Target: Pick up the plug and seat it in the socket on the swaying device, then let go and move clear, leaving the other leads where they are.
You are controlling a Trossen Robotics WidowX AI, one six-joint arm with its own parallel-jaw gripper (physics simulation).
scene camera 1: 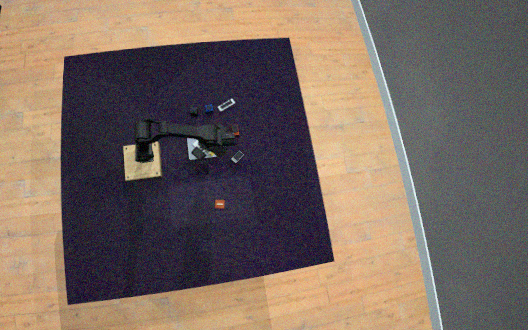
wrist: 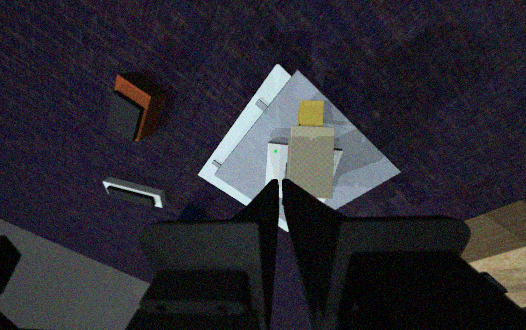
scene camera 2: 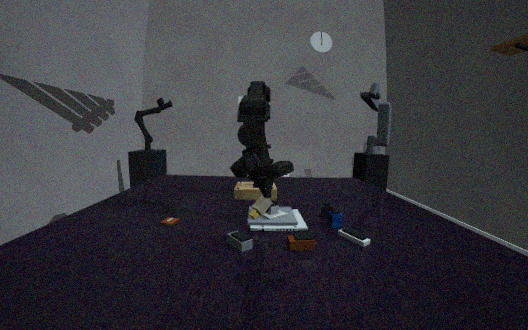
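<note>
The device, a grey plate on a white base (scene camera 1: 192,149) (scene camera 2: 287,219) (wrist: 240,155), lies on the dark mat. A tan block (scene camera 2: 261,204) (wrist: 311,160) with a yellow end (scene camera 2: 254,214) (wrist: 311,113) sits tilted over it; I cannot tell whether it is the plug. A white panel (wrist: 273,162) with a green dot lies partly under the block. My gripper (scene camera 2: 267,196) (wrist: 279,185) is shut, its tips nearly together above the device, beside the tan block's near left edge in the wrist view. No held thing shows between the tips. The fingers hide part of the panel and block.
Around the device are an orange holder (scene camera 2: 301,244) (wrist: 131,88), a white bar (scene camera 1: 226,104) (scene camera 2: 354,237), a grey holder (scene camera 1: 237,157) (scene camera 2: 240,241), a blue piece (scene camera 1: 209,108) (scene camera 2: 336,219) and a black piece (scene camera 1: 194,111). An orange tile (scene camera 1: 220,204) (scene camera 2: 170,220) lies farther off.
</note>
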